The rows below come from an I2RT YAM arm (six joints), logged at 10 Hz.
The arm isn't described. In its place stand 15 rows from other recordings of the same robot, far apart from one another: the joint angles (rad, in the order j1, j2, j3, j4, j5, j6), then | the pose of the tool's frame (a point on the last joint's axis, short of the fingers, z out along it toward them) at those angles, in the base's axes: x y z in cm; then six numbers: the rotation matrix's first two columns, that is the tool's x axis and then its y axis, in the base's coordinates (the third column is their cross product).
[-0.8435 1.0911 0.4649 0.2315 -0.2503 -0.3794] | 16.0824 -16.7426 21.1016 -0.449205 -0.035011 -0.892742 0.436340 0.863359 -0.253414
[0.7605 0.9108 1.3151 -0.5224 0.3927 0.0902] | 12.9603 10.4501 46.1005 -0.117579 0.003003 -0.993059 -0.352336 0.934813 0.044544
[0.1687 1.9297 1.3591 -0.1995 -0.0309 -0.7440] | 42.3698 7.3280 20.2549 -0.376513 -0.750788 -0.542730 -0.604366 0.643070 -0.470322
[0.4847 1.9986 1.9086 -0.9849 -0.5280 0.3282] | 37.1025 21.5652 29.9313 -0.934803 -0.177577 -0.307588 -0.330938 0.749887 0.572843
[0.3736 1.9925 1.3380 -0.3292 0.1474 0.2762] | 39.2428 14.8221 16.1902 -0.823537 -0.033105 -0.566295 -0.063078 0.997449 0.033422
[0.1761 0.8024 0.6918 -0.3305 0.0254 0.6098] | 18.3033 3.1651 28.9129 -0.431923 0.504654 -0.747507 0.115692 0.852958 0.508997
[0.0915 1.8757 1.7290 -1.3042 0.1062 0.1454] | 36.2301 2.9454 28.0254 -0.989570 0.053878 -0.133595 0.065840 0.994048 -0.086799
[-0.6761 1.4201 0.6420 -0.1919 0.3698 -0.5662] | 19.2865 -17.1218 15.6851 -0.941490 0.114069 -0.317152 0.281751 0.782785 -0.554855
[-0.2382 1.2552 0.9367 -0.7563 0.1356 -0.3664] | 23.3573 -6.1666 24.8621 -0.904086 -0.145761 -0.401724 -0.029549 0.959106 -0.281500
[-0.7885 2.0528 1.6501 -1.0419 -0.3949 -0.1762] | 29.5023 -27.7429 20.0597 -0.797257 0.572688 -0.190813 0.488384 0.797739 0.353685
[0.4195 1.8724 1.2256 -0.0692 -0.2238 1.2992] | 37.3158 17.5070 19.4465 -0.690719 0.720455 -0.062059 0.429920 0.478146 0.765862
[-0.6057 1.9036 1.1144 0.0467 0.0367 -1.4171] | 32.9864 -23.0032 15.7295 -0.669306 -0.737723 -0.088279 -0.458794 0.503826 -0.731893
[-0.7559 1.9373 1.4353 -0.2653 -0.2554 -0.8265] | 32.3649 -29.2736 21.9395 -0.733066 -0.287035 -0.616624 -0.011576 0.911724 -0.410641
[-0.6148 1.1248 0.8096 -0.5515 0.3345 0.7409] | 17.8956 -14.0666 25.0738 0.025493 0.762452 -0.646542 0.950349 0.182165 0.252294
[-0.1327 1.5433 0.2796 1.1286 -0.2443 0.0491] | 25.0477 -2.4747 14.7382 -0.138703 0.066560 -0.988095 -0.102500 0.991416 0.081172
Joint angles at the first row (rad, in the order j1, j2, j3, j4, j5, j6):
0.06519, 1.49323, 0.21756, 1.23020, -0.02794, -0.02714
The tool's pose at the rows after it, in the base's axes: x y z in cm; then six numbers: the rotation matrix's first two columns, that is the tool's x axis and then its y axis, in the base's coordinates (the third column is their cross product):
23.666 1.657 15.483 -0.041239 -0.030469 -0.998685 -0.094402 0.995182 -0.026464
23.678 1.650 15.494 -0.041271 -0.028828 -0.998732 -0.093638 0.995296 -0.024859
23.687 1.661 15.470 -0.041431 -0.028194 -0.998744 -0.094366 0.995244 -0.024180
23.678 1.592 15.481 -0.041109 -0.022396 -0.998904 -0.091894 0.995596 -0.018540
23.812 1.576 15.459 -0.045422 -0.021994 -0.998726 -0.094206 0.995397 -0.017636
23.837 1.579 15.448 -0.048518 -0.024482 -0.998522 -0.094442 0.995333 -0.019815
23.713 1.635 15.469 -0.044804 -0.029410 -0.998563 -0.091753 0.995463 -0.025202
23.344 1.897 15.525 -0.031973 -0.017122 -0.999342 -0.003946 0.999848 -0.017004
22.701 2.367 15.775 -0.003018 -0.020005 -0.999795 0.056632 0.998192 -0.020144
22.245 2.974 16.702 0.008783 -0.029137 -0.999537 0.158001 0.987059 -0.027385
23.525 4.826 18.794 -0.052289 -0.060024 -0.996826 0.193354 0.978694 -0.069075
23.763 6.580 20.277 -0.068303 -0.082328 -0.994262 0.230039 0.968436 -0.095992
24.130 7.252 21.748 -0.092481 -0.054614 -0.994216 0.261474 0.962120 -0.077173
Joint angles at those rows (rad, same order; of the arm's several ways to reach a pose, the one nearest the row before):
0.06576, 1.49205, 0.21573, 1.23237, -0.02763, -0.02771
0.06549, 1.49184, 0.21630, 1.23174, -0.02720, -0.02608
0.06587, 1.49395, 0.21630, 1.23373, -0.02757, -0.02542
0.06288, 1.49326, 0.21580, 1.23445, -0.02833, -0.01978
0.06128, 1.49729, 0.22117, 1.22880, -0.03221, -0.01918
0.06134, 1.49661, 0.22255, 1.22340, -0.03221, -0.02147
0.06499, 1.49240, 0.21782, 1.22725, -0.02570, -0.02645
0.09498, 1.48551, 0.20347, 1.24986, 0.09153, -0.01407
0.13337, 1.46634, 0.18168, 1.28275, 0.19008, -0.01978
0.18656, 1.39495, 0.18578, 1.22328, 0.34489, -0.03216
0.26905, 1.31661, 0.30202, 0.97028, 0.46645, -0.04924
0.35021, 1.28621, 0.36793, 0.86154, 0.58724, -0.06479
0.37713, 1.25259, 0.43738, 0.72152, 0.64617, -0.02094

